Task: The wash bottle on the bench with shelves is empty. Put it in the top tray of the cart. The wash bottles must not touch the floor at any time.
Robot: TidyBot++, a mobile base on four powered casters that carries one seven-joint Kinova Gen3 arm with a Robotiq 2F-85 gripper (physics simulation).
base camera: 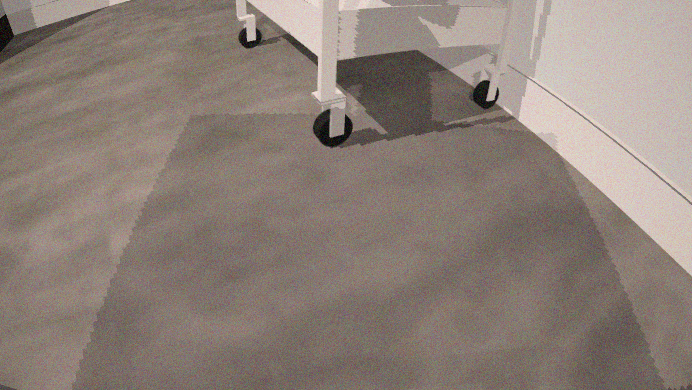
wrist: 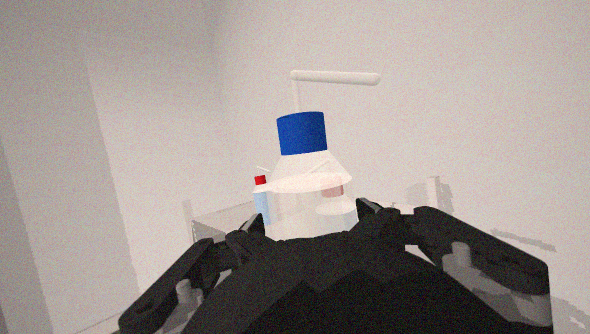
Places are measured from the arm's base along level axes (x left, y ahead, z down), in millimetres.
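Pixels of known places: gripper, fingertip midpoint: (wrist: 309,216).
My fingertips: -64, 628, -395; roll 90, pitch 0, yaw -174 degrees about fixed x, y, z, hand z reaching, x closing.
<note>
For each thing: its middle in the pictures, then the offset to it from my fingertips, as dx, dy, dz. "spot": a spot on its surface instead.
- clear wash bottle, body centre: (wrist: 322,198) -7, -38, -24
- smaller bottle with a red cap, body centre: (wrist: 265,194) +84, +362, +42
- white unit's base, surface spot: (base camera: 33,13) spot: +1353, +797, +727
In the wrist view a clear wash bottle (wrist: 306,188) with a blue cap and a white bent spout stands upright between my gripper's fingers (wrist: 310,215). The fingers are spread wide and stand apart from the bottle's sides. The bottle's base is hidden behind the gripper body. Behind it stand a smaller bottle with a red cap (wrist: 260,203) and another red-capped bottle seen through the clear one. The grey tray wall (wrist: 213,220) of the cart shows at the left. In the base view only the white cart's legs and black casters (base camera: 332,128) show.
A white wall with a baseboard (base camera: 606,161) runs along the right, close behind the cart. Another white unit's base (base camera: 33,13) shows at the far left. The robot's shadow falls on the grey floor before the cart.
</note>
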